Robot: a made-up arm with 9 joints.
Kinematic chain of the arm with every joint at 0, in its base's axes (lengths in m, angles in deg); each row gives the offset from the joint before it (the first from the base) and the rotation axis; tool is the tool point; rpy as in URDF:
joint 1: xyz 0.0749 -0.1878 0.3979 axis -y
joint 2: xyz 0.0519 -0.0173 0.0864 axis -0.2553 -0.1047 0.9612
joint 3: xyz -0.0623 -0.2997 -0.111 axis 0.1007 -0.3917 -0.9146
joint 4: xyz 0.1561 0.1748 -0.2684 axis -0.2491 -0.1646 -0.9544
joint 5: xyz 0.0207 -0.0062 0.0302 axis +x
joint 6: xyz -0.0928 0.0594 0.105 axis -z
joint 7: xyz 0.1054 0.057 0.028 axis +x
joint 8: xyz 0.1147 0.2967 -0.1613 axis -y
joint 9: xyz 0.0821 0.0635 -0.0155 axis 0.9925 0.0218 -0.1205
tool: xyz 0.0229 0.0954 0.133 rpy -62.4 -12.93 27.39
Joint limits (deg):
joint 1: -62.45..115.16
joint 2: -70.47..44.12
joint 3: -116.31..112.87
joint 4: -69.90..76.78
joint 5: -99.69..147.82
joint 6: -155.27..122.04
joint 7: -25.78..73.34
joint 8: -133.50..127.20
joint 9: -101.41..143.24
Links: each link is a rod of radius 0.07 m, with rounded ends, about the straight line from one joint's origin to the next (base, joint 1, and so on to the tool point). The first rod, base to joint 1, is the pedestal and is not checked.
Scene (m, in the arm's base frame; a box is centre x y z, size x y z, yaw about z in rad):
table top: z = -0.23
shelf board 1: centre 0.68 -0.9 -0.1 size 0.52 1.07 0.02 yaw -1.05
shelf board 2: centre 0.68 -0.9 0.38 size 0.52 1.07 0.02 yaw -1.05
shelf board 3: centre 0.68 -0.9 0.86 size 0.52 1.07 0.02 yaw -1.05
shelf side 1: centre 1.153 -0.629 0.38 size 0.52 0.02 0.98 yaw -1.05
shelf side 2: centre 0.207 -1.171 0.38 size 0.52 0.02 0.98 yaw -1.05
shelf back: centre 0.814 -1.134 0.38 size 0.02 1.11 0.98 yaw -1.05
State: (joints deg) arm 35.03 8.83 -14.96 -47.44 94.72 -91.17 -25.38 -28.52 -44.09
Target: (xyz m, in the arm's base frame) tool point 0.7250 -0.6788 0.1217
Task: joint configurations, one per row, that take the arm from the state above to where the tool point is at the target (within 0.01 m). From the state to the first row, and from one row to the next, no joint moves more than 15 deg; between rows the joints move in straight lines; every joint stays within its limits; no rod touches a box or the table.
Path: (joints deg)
1: 24.58 11.42 -22.78 -55.20 98.87 -79.41 -21.77 -25.34 -46.83
2: 14.12 14.00 -30.59 -62.97 103.02 -67.64 -18.16 -22.15 -49.58
3: 1.73 10.68 -41.27 -65.28 109.04 -69.30 -13.74 -22.04 -43.79
4: -10.66 7.35 -51.95 -67.59 115.06 -70.96 -9.32 -21.92 -38.01
5: -23.05 4.02 -62.62 -69.90 121.08 -72.61 -4.90 -21.81 -32.22
6: -16.64 8.93 -51.43 -69.90 123.82 -78.60 4.28 -21.32 -33.06
7: -10.22 13.83 -40.24 -69.90 126.56 -84.60 13.46 -20.83 -33.90

